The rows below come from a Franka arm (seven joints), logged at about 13 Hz.
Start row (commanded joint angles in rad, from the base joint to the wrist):
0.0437, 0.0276, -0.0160, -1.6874, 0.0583, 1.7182, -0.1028
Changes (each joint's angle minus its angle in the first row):
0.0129, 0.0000, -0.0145, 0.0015, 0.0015, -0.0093, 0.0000
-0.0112, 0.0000, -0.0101, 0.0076, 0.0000, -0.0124, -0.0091
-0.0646, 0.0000, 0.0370, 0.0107, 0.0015, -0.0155, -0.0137
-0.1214, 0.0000, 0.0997, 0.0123, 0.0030, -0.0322, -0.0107
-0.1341, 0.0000, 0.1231, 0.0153, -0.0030, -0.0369, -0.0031
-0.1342, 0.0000, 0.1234, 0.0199, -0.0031, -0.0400, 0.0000
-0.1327, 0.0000, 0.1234, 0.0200, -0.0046, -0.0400, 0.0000
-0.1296, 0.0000, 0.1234, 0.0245, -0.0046, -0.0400, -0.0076
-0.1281, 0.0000, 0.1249, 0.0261, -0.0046, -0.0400, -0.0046
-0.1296, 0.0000, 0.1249, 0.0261, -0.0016, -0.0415, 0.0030
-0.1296, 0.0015, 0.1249, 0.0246, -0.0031, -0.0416, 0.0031
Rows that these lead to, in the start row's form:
0.0566, 0.0276, -0.0305, -1.6859, 0.0598, 1.7089, -0.1028
0.0325, 0.0276, -0.0261, -1.6798, 0.0583, 1.7058, -0.1119
-0.0209, 0.0276, 0.0210, -1.6767, 0.0598, 1.7027, -0.1165
-0.0777, 0.0276, 0.0837, -1.6751, 0.0613, 1.6860, -0.1135
-0.0904, 0.0276, 0.1071, -1.6721, 0.0553, 1.6813, -0.1059
-0.0905, 0.0276, 0.1074, -1.6675, 0.0552, 1.6782, -0.1028
-0.0890, 0.0276, 0.1074, -1.6674, 0.0537, 1.6782, -0.1028
-0.0859, 0.0276, 0.1074, -1.6629, 0.0537, 1.6782, -0.1104
-0.0844, 0.0276, 0.1089, -1.6613, 0.0537, 1.6782, -0.1074
-0.0859, 0.0276, 0.1089, -1.6613, 0.0567, 1.6767, -0.0998
-0.0859, 0.0291, 0.1089, -1.6628, 0.0552, 1.6766, -0.0997

